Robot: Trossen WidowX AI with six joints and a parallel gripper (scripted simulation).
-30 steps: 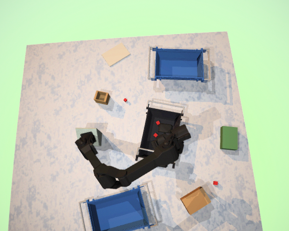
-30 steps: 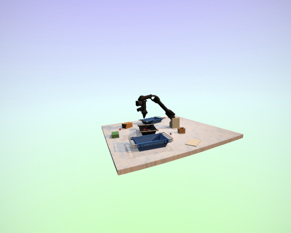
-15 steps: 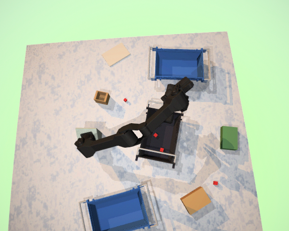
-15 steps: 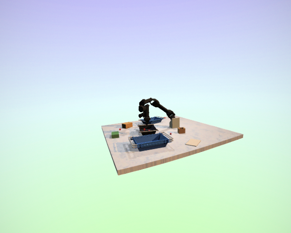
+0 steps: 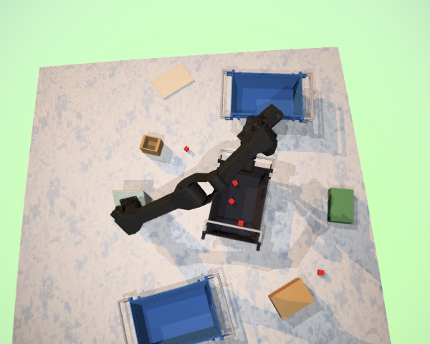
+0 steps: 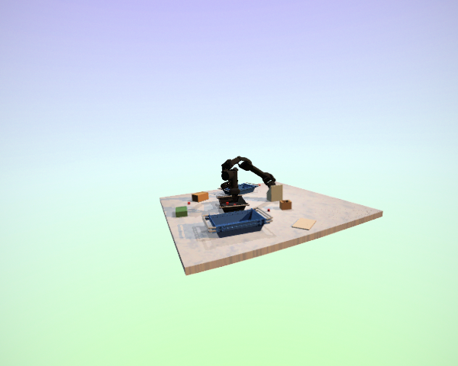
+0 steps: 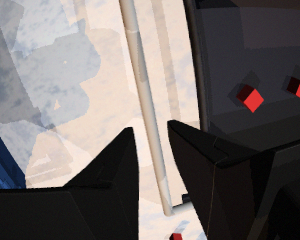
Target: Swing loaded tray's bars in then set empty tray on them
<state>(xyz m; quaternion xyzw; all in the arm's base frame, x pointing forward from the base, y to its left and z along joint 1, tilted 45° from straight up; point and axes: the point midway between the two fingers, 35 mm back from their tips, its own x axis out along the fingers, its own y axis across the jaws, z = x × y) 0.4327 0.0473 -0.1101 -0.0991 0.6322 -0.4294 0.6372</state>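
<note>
The blue tray lies 350 mm behind my gripper tip, 500 mm to the right of it and 50 mm below it. From my gripper tip the other things lie so: green block (290 mm ahead, 240 mm to the right, 70 mm below); then tan flat board (230 mm behind, 400 mm to the left, 90 mm below); then brown box (350 mm behind, 120 mm to the left, 80 mm below).
</note>
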